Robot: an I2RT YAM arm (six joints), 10 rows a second.
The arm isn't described. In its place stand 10 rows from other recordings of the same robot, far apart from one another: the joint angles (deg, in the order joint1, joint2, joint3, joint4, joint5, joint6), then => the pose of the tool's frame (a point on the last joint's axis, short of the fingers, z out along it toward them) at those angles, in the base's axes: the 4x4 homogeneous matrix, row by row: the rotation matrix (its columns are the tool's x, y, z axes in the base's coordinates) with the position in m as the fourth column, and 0 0 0 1 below.
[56.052, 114.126, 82.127, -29.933, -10.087, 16.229] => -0.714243 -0.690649 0.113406 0.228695; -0.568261 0.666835 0.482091 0.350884; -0.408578 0.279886 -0.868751 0.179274; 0 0 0 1
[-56.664, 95.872, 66.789, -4.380, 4.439, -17.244] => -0.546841 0.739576 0.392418 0.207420; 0.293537 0.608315 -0.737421 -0.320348; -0.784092 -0.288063 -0.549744 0.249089; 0 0 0 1
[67.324, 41.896, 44.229, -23.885, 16.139, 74.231] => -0.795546 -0.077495 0.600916 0.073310; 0.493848 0.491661 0.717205 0.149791; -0.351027 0.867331 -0.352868 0.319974; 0 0 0 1
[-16.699, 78.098, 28.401, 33.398, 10.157, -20.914] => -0.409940 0.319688 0.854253 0.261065; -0.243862 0.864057 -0.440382 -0.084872; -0.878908 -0.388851 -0.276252 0.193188; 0 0 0 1
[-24.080, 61.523, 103.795, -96.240, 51.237, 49.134] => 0.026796 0.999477 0.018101 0.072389; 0.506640 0.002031 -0.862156 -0.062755; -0.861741 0.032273 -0.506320 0.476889; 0 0 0 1
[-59.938, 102.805, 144.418, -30.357, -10.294, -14.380] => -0.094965 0.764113 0.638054 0.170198; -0.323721 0.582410 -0.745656 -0.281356; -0.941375 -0.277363 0.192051 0.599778; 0 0 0 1
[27.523, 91.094, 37.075, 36.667, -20.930, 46.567] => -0.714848 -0.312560 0.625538 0.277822; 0.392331 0.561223 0.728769 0.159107; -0.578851 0.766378 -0.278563 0.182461; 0 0 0 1
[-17.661, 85.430, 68.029, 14.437, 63.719, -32.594] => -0.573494 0.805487 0.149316 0.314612; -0.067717 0.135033 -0.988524 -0.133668; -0.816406 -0.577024 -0.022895 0.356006; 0 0 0 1
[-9.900, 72.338, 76.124, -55.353, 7.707, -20.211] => -0.811389 -0.029647 0.583755 0.243813; -0.205923 0.949181 -0.238016 -0.047398; -0.547032 -0.313332 -0.776260 0.355502; 0 0 0 1
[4.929, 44.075, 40.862, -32.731, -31.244, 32.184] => -0.756928 -0.104755 0.645047 0.160673; 0.391802 0.717246 0.576238 0.032390; -0.523021 0.688902 -0.501860 0.282010; 0 0 0 1
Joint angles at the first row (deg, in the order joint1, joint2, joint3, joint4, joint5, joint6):
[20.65, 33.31, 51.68, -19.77, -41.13, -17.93]
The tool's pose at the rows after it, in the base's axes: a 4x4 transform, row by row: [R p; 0 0 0 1], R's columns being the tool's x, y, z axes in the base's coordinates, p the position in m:
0.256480 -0.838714 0.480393 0.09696; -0.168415 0.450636 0.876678 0.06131; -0.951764 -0.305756 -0.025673 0.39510; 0 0 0 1
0.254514 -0.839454 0.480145 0.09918; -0.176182 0.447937 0.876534 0.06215; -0.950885 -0.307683 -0.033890 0.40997; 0 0 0 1
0.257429 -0.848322 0.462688 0.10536; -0.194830 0.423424 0.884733 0.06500; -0.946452 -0.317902 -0.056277 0.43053; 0 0 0 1
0.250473 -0.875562 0.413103 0.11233; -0.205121 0.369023 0.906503 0.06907; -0.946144 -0.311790 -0.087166 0.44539; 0 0 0 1
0.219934 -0.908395 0.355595 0.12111; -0.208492 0.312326 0.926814 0.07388; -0.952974 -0.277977 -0.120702 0.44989; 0 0 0 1
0.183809 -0.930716 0.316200 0.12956; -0.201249 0.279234 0.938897 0.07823; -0.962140 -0.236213 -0.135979 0.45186; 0 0 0 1
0.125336 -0.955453 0.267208 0.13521; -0.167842 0.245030 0.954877 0.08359; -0.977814 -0.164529 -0.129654 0.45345; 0 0 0 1
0.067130 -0.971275 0.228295 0.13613; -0.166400 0.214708 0.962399 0.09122; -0.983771 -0.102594 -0.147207 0.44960; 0 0 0 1
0.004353 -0.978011 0.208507 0.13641; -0.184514 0.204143 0.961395 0.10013; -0.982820 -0.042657 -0.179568 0.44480; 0 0 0 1
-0.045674 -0.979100 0.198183 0.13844; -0.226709 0.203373 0.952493 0.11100; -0.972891 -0.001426 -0.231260 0.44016; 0 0 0 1
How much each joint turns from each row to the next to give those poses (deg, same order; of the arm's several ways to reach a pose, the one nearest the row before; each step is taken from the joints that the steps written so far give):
[0.00, 0.44, 1.57, -1.67, 0.52, -1.14]
[0.01, 2.54, 4.29, -2.37, 0.01, -0.53]
[-0.01, 4.48, 6.58, -3.86, -1.06, -1.84]
[0.00, 4.31, 5.73, -4.14, -2.97, -1.75]
[0.01, 3.43, 3.18, -3.08, -3.25, -0.80]
[0.08, 2.54, 1.76, -1.06, -2.12, 0.78]
[0.79, 1.68, 0.70, 0.97, -2.20, 3.95]
[2.46, 0.79, -0.17, -0.61, 0.34, 2.38]
[3.07, 0.88, 0.00, -1.41, 2.29, 2.02]
[3.34, 1.76, 0.88, -2.54, 3.41, 0.45]

